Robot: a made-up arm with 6 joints. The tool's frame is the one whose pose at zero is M.
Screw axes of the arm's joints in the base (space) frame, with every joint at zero. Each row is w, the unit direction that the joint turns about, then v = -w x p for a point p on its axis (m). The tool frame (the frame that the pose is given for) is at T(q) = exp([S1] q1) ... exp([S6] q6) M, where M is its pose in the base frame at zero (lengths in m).
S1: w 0 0 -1 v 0.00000 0.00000 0.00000
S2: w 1 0 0 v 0.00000 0.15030 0.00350
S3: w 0 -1 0 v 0.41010 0.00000 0.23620
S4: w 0 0 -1 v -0.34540 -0.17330 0.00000
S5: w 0 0 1 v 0.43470 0.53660 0.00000
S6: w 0 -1 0 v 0.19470 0.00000 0.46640
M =
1 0 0 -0.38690
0 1 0 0.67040
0 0 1 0.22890
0 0 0 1
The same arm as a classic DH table. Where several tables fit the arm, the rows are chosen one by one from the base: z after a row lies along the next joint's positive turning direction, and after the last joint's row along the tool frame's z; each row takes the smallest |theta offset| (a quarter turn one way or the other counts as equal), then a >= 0, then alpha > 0; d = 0 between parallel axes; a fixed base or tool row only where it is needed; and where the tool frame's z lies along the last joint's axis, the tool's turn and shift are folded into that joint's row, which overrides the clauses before.
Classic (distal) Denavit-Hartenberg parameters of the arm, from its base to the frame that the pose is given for. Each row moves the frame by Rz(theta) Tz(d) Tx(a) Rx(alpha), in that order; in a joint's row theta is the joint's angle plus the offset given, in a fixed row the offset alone. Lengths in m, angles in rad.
base (fixed): d 0; theta0 0; a 0; alpha 3.1416
joint 1: d -0.1503; theta0 1.5708; a 0.0035; alpha 1.5708
joint 2: d -0.2362; theta0 -1.5708; a 0.2598; alpha -1.5708
joint 3: d -0.3489; theta0 -1.5708; a 0.0629; alpha 1.5708
joint 4: d 0; theta0 0.241; a -0.3741; alpha 3.1416
joint 5: d -0.2154; theta0 0.241; a 0.0702; alpha 1.5708
joint 6: d -0.2357; theta0 0; a 0.0795; alpha -1.5708
tool (fixed): d 0.0342; theta0 0; a 0; alpha 0

